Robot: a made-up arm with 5 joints.
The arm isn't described. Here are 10 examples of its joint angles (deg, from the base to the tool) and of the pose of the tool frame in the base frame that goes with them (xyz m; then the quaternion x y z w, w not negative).
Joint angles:
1: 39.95 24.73 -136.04 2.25 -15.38
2: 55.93 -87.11 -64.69 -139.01 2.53
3: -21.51 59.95 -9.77 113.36 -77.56
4: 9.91 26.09 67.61 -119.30 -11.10
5: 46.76 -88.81 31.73 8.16 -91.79
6: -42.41 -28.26 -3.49 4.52 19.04
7: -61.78 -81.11 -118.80 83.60 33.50
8: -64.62 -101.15 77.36 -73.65 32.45
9: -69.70 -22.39 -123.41 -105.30 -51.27
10: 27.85 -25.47 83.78 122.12 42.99
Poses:
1: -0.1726 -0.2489 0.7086 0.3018 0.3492 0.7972 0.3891
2: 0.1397 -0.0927 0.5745 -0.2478 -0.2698 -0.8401 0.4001
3: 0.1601 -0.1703 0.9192 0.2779 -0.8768 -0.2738 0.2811
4: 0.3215 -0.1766 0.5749 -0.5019 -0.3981 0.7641 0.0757
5: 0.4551 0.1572 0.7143 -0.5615 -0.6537 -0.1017 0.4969
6: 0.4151 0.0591 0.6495 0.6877 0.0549 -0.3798 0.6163
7: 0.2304 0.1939 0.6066 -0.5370 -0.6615 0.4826 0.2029
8: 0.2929 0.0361 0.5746 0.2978 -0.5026 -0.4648 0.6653
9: 0.0740 -0.1382 0.8174 -0.1994 0.7970 0.5261 0.2197
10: 0.0553 0.0401 0.7868 0.0650 -0.5831 0.7040 0.4001
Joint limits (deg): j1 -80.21..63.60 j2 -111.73..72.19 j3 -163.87..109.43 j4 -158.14..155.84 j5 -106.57..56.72
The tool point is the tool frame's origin. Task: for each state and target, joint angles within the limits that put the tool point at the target. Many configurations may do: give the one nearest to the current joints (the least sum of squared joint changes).
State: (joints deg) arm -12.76 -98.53 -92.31 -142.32 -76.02
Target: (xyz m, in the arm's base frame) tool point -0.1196 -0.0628 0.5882
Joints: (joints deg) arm -1.10 -93.78 -75.55 -144.87 -74.18
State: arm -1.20 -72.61 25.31 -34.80 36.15
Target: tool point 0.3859 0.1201 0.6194
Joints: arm -16.80 -75.69 23.07 -32.05 9.81
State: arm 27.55 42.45 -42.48 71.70 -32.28
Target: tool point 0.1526 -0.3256 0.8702
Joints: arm -7.88 58.46 -20.64 43.32 -25.61
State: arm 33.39 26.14 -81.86 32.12 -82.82
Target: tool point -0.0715 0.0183 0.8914
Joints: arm 6.73 24.98 -59.48 20.70 -89.03
